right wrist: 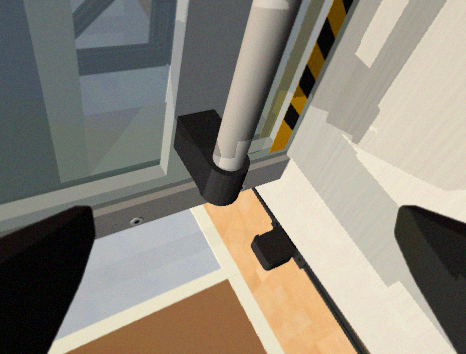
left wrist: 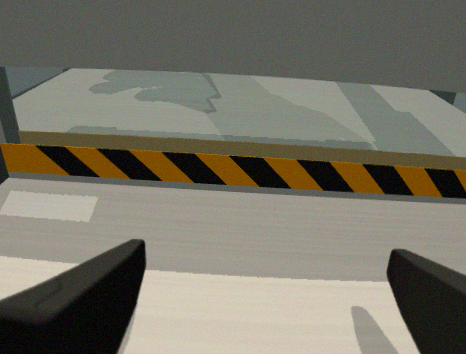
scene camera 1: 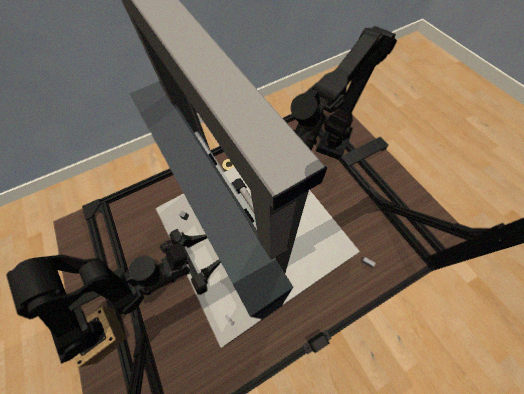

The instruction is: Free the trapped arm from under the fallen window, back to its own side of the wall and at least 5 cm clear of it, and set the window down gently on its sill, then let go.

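Places are measured from the left arm's base along level axes (x ahead, y left, z up), in millimetres.
Where they show: left gripper, fingertip midpoint: (left wrist: 269, 258); right gripper, fingertip midpoint: (right wrist: 246, 219); left arm's base at its link origin: (scene camera 1: 90, 335); right arm's base at its link origin: (scene camera 1: 334, 141).
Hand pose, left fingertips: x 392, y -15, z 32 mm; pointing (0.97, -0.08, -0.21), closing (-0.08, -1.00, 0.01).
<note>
Each offset is from my left fingertips to the top centre of the thing. "*": to the spot under its first point. Level surfaces: height alone.
The window's clear pane shows with a yellow and black striped lower edge @(* dy -9, dx +80, dz -12 mm) (left wrist: 260, 171) (right wrist: 306, 75). A thin grey line runs under the stripes; whether the window rests fully on its sill I cannot tell. Its pale handle bar @(dy -15, dx +144, dz +93 mm) (scene camera 1: 245, 194) (right wrist: 245, 90) has a black mount at its end. My left gripper (scene camera 1: 212, 250) (left wrist: 269, 258) is open and empty, low over the pale mat on the left side of the wall, its fingertips short of the striped edge. My right gripper (right wrist: 246, 219) is open and empty, its fingers apart from the bar; the wall hides it in scene camera 1.
The wall has a thick grey top beam (scene camera 1: 225, 100) and a dark lower beam (scene camera 1: 200, 190). A small grey cube @(dy +150, dx -26, dz +5 mm) (scene camera 1: 184, 215) and a small peg @(dy -181, dx -77, dz -15 mm) (scene camera 1: 230, 319) lie on the mat @(dz -24 mm) (scene camera 1: 220, 332). A grey cylinder @(dy -305, dx +354, dz -88 mm) (scene camera 1: 369, 261) lies right of it. A yellow ring @(dy +268, dx +211, dz -82 mm) (scene camera 1: 227, 165) shows through the opening.
</note>
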